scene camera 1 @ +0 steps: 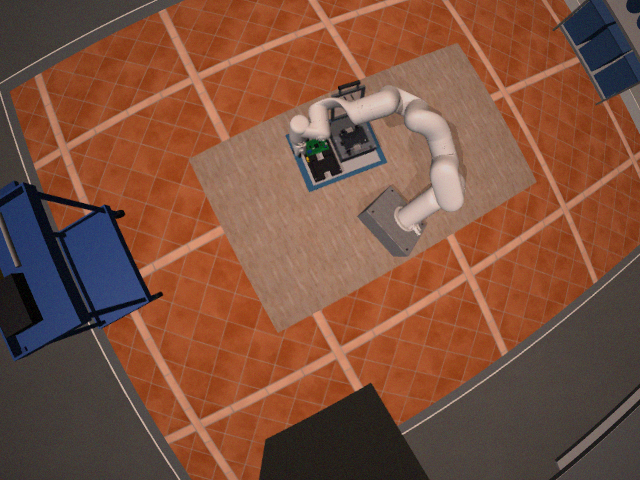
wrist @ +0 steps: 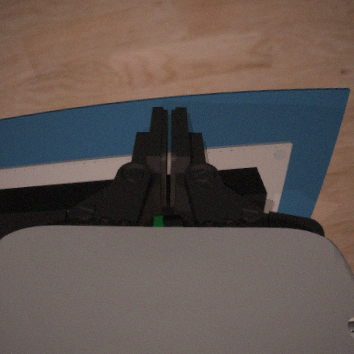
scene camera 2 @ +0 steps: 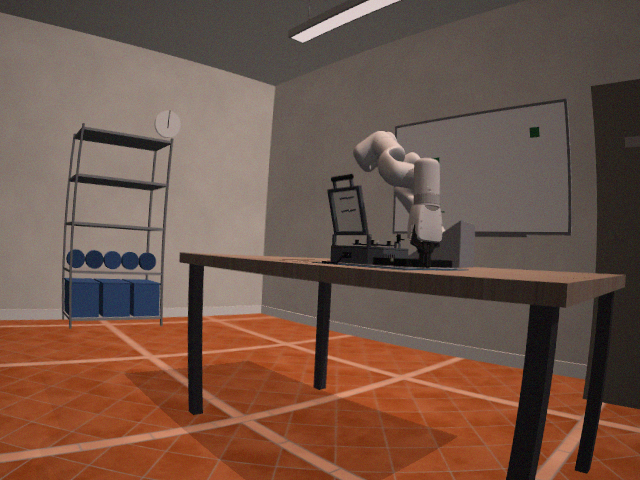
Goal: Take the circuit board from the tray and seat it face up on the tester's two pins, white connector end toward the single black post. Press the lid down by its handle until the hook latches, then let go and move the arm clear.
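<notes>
The green circuit board lies at the back end of the black tray; a small green bit of it shows in the wrist view between the finger bases. Its face and connector end cannot be made out. My gripper is shut with nothing between the fingers. It points down, low over the tray's outer side beside the board. The grey tester stands beside the tray. Its lid stands open and upright, with the black handle at the top. The pins and single post are too small to tell apart.
A white plate on a blue mat lies under tray and tester. My arm arches over the tester's lid side from its grey base. The wooden table carries everything.
</notes>
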